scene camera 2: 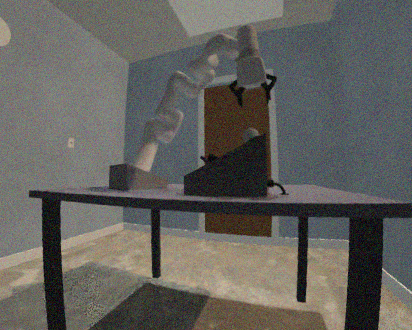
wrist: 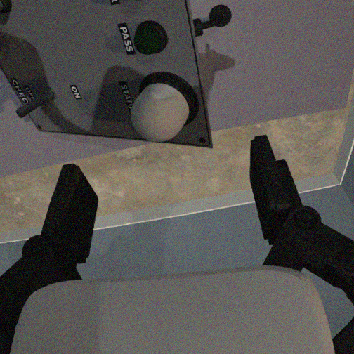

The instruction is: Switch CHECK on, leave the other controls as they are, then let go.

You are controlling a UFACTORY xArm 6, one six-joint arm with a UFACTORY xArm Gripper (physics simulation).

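Places are measured from the arm's base along level axes (x ahead, y left, z up), in centimetres.
Where they show: gripper, fingertip midpoint: [scene camera 2: 254,104]; arm's base at its link origin: [scene camera 2: 139,173].
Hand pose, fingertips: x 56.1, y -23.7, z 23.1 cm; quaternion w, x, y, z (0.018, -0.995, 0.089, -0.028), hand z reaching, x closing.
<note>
Things, the pixels of their centre, and the offset from my fingertips. "*": a spot on its surface instead. Level surfaces: height alone.
- sloped control panel at the middle of its body: [scene camera 2: 236,169] dx -6.6, dy +15.6, dz -22.3 cm
- white dome at a spot on its surface: [scene camera 2: 250,134] * dx -2.3, dy -6.9, dz -12.3 cm
- table at its surface level: dz -30.9 cm
The CHECK switch [wrist: 36,103] is a small grey lever near the edge of the sloped control panel [scene camera 2: 235,175] [wrist: 75,45], at the left of the wrist view. Its tip points away from the ON label [wrist: 75,92], over the side with the OFF and CHECK lettering. My gripper [scene camera 2: 255,102] [wrist: 165,168] is open and empty, high above the panel. In the wrist view the lever lies up and left of the left fingertip, outside the gap between the fingers. No finger touches it.
A white dome [scene camera 2: 250,134] [wrist: 160,112] stands up from the panel's corner by the STATUS label. A green PASS lamp [wrist: 150,37] is beside it. A black ball-ended part [wrist: 220,16] juts from the panel's side. The panel stands on the table [scene camera 2: 340,196] [wrist: 280,60].
</note>
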